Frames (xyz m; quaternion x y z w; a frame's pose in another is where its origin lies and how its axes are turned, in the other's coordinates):
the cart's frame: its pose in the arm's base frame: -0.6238 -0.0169 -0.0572 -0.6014 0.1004 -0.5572 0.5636
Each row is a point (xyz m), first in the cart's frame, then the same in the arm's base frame.
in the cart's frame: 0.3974 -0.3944 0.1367
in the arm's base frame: -0.5742 -0.1013 0.5108
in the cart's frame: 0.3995 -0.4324 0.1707
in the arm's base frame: -0.5661 -0.0705 0.5507
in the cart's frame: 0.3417 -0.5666 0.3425
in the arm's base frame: -0.5203 0.1163 0.6685
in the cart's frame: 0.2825 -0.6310 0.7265
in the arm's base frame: -0.2734 0.4001 0.7849
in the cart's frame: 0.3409 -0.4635 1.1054
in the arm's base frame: 0.1294 0.5132 0.7822
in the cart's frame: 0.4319 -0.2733 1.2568
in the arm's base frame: 0.3772 0.4652 0.7215
